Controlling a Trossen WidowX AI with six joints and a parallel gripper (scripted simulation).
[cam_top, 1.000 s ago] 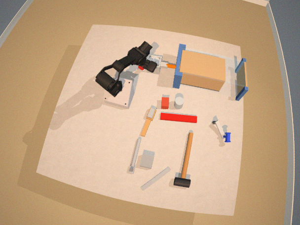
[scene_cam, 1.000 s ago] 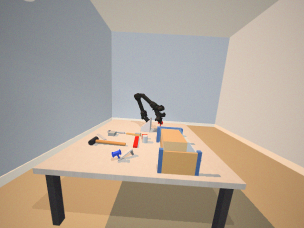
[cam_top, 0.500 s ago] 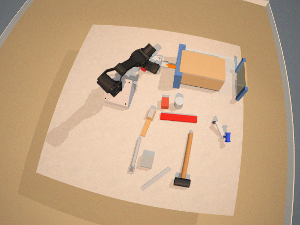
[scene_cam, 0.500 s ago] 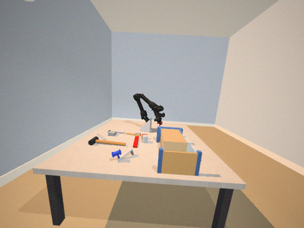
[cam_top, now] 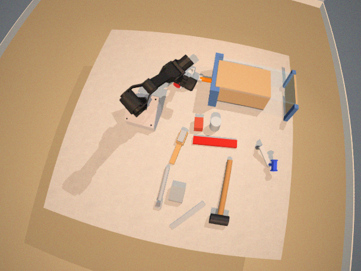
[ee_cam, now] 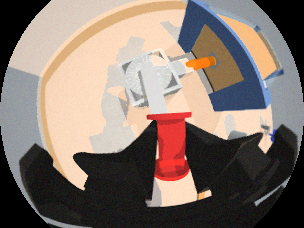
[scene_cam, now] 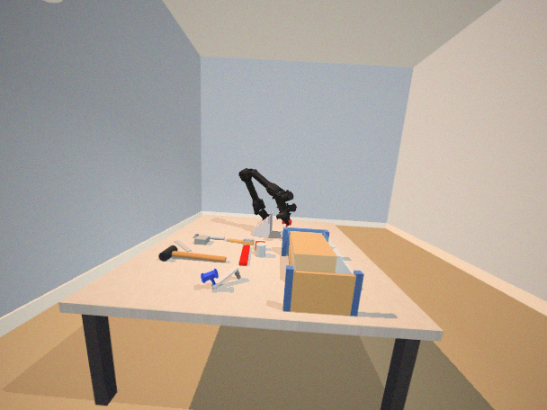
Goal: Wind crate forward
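Now: gripper tip 2 cm to the left of the red knob and 1 cm past it. Also, from my gripper tip: winch: 10 cm below, 8 cm to the left, 1 cm behind; blue frame: 17 cm ahead, 8 cm to the left, 2 cm below; brush: 31 cm to the right, 11 cm below, 3 cm ahead.
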